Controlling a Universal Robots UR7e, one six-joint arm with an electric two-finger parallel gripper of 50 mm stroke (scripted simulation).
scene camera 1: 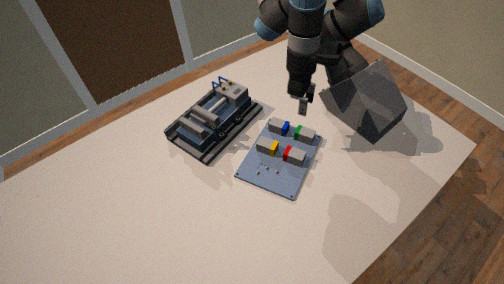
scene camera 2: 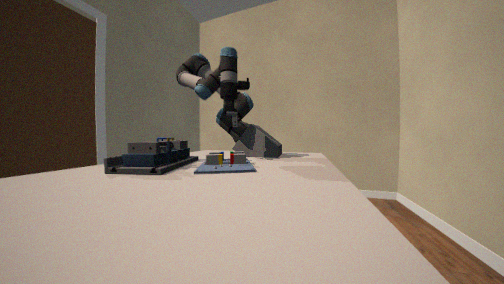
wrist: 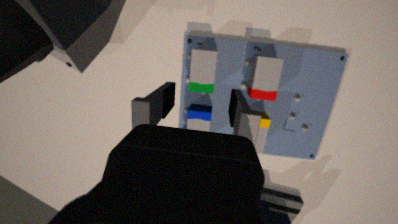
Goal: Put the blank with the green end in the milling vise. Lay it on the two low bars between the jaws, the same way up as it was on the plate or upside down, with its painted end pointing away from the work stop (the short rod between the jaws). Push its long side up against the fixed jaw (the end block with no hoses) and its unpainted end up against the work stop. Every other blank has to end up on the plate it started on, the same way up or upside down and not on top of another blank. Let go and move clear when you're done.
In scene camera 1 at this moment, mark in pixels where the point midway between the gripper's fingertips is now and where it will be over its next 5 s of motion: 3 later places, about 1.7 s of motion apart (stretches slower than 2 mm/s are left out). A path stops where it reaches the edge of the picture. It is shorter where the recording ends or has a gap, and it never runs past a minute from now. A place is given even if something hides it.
My gripper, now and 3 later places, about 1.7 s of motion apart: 305,107; 308,116; 305,131; 305,131
